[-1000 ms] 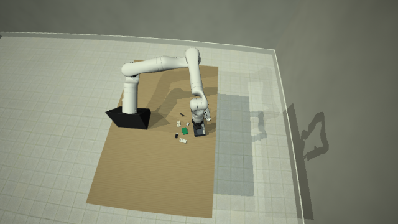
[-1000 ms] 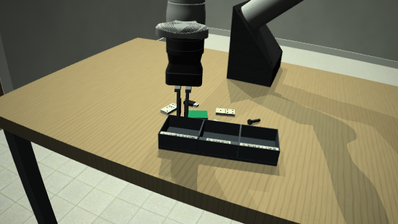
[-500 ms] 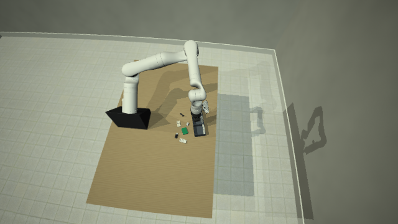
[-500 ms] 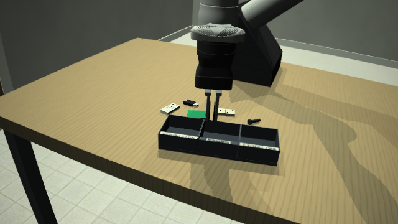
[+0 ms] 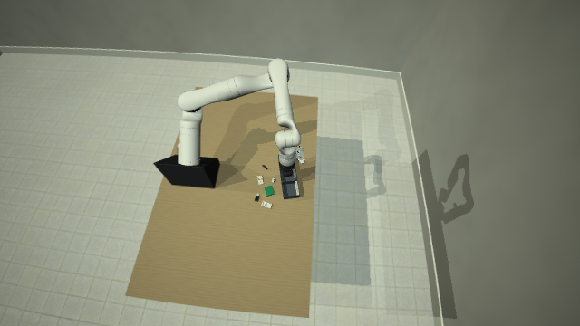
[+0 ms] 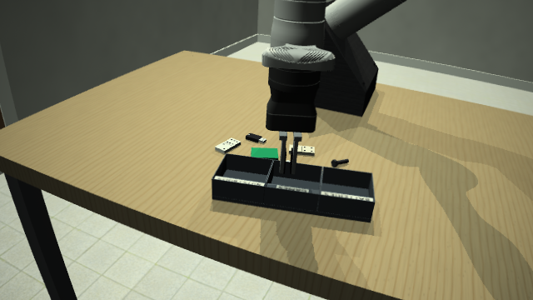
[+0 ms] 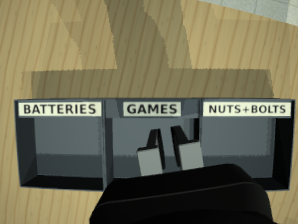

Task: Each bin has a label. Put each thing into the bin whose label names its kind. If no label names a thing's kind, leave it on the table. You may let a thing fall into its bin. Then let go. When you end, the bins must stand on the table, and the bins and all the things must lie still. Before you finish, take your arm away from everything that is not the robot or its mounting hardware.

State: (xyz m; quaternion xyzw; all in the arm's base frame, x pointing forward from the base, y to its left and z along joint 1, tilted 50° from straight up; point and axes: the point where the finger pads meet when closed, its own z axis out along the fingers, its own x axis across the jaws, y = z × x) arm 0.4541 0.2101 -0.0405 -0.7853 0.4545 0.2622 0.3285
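The black three-part bin lies 1 cm behind my hand, 1 cm to the left of it and 5 cm below it. Also, from my hand: flat green piece 10 cm behind, 9 cm to the right, 7 cm below; then black bolt 15 cm behind, 4 cm to the left, 6 cm below; then small white thing 9 cm behind, 3 cm to the right, 6 cm below.
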